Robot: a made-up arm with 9 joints.
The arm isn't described. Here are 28 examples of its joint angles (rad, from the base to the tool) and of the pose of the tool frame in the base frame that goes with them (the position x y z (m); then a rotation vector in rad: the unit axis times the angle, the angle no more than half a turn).
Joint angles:
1: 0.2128 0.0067 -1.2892 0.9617 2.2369 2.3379 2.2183 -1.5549 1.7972
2: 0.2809 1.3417 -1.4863 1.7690 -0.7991 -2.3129 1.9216 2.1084 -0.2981
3: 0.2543 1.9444 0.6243 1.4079 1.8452 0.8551 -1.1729 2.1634 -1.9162
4: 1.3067 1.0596 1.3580 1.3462 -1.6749 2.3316 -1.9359 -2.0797 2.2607
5: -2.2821 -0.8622 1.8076 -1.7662 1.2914 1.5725 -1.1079 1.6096 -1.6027
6: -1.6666 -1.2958 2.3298 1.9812 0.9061 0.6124 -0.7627 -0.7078 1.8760
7: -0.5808 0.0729 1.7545 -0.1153 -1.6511 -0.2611 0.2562 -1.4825 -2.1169
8: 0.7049 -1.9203 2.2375 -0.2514 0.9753 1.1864 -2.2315 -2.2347 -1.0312
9: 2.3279 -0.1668 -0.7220 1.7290 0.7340 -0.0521 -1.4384 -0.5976 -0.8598
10: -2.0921 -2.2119 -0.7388 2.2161 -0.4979 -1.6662 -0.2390 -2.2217 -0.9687
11: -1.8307 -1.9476 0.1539 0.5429 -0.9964 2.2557 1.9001 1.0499 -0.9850
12: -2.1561 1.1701 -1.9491 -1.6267 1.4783 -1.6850 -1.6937 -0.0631 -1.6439
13: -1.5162 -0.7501 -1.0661 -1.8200 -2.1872 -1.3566 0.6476 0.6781 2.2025
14: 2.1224 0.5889 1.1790 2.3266 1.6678 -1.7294 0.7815 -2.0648 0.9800
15: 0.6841 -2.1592 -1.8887 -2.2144 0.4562 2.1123 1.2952 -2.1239 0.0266
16: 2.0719 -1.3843 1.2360 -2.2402 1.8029 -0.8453 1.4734 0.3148 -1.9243
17: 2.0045 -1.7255 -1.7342 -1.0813 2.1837 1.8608 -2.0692 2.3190 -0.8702
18: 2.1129 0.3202 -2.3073 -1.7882 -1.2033 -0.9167 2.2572 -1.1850 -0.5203
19: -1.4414 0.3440 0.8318 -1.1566 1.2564 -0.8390 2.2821 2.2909 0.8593
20: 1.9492 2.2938 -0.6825 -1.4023 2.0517 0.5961 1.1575 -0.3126 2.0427
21: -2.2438 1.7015 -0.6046 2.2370 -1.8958 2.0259 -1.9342 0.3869 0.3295
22: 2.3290 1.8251 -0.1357 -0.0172 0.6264 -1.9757 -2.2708 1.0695 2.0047
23: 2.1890 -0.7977 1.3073 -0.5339 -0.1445 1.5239 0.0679 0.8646 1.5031
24: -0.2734 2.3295 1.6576 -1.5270 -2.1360 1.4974 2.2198 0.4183 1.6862
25: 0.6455 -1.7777 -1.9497 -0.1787 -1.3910 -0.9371 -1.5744 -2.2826 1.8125
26: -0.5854 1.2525 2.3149 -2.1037 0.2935 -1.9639 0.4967 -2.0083 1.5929
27: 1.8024 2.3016 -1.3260 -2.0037 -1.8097 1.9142 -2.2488 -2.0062 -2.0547
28: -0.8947 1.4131 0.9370 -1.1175 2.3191 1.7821 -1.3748 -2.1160 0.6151
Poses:
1: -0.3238 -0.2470 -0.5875 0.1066 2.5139 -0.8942
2: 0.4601 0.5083 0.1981 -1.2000 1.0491 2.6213
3: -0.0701 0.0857 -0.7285 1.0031 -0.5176 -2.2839
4: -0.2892 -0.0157 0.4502 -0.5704 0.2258 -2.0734
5: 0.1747 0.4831 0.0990 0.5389 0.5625 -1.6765
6: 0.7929 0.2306 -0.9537 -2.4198 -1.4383 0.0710
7: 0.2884 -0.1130 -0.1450 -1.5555 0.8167 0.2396
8: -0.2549 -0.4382 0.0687 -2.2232 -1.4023 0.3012
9: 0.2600 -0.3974 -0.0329 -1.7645 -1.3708 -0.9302
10: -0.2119 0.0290 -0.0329 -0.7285 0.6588 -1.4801
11: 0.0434 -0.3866 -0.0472 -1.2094 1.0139 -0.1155
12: 0.1040 -0.5697 0.3184 -0.5541 0.5213 2.7764
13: -0.4426 0.2185 0.0128 -0.5462 -2.4804 0.2180
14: -1.0641 0.3429 0.1968 -2.2929 1.1257 0.7794
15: -0.5689 0.5946 0.4262 -0.2212 -0.6919 -1.2424
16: -0.1581 0.3404 0.7121 2.9511 -0.5786 0.5500
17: -0.2355 0.2234 0.1001 0.4500 -1.0540 0.1950
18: -0.4460 0.5601 -0.0007 0.2140 0.7732 -0.4094
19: 0.2276 0.7407 0.4416 -0.2239 -1.3082 -2.2252
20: -0.2507 -0.0462 0.7884 -0.7270 -0.9563 -2.0174
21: -0.3241 0.2200 -0.0047 -2.4091 0.0696 0.6144
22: -0.8316 0.4431 -0.0235 -1.0858 -1.0225 0.3323
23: 0.3660 -0.2267 0.2528 1.5678 -0.6601 2.0909
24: -0.2820 -0.1776 -0.7638 -2.2699 1.2486 1.0635
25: -1.0219 -0.0665 -0.0266 1.5232 0.5883 -2.5345
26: 0.1349 -0.6815 0.0991 -0.3096 -1.1185 1.9320
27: 0.1703 -0.4885 0.0017 -0.4244 0.1075 -0.3978
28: 0.9678 -0.1476 0.0281 1.1993 1.9209 1.6455
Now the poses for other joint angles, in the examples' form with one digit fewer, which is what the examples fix.
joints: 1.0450 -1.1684 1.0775 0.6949 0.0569 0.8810 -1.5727 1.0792 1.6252
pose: -0.626 -0.691 -0.109 0.339 -1.994 1.134
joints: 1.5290 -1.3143 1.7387 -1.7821 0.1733 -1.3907 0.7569 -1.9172 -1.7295
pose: -0.164 0.324 -0.024 -1.926 -0.821 1.775
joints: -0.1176 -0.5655 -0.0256 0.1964 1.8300 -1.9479 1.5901 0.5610 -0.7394
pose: -0.274 0.077 -0.598 -0.486 -0.455 -2.205
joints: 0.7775 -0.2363 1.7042 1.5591 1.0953 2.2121 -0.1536 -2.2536 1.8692
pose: -1.033 0.638 -0.218 -0.951 1.486 1.945
